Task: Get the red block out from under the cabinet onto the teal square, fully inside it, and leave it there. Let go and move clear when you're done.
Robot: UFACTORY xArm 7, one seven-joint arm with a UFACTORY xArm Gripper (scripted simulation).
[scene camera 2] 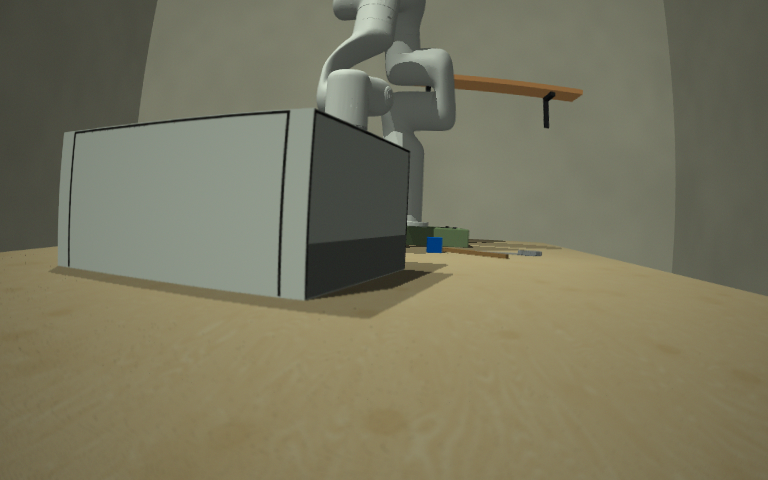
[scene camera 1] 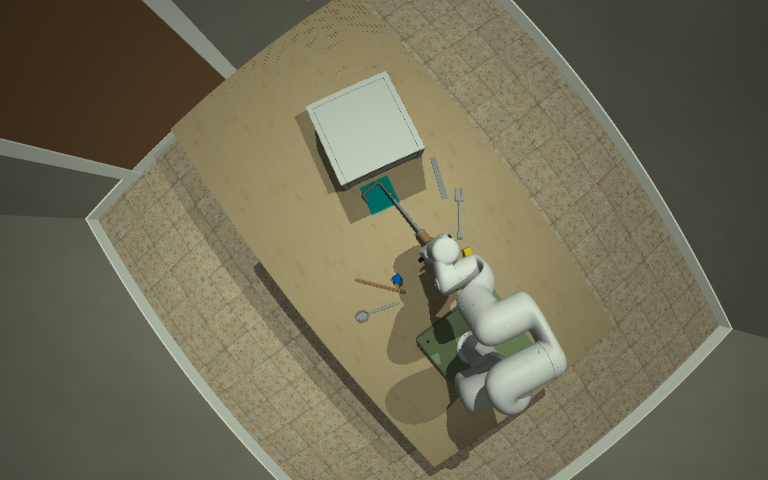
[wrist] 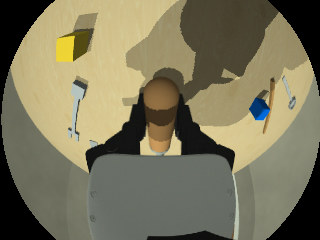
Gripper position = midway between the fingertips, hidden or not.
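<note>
Through the wrist view I can see a hook tool (wrist: 161, 95) and my own gripper (wrist: 160, 102). A yellow block (wrist: 70, 47) is there as well.
</note>
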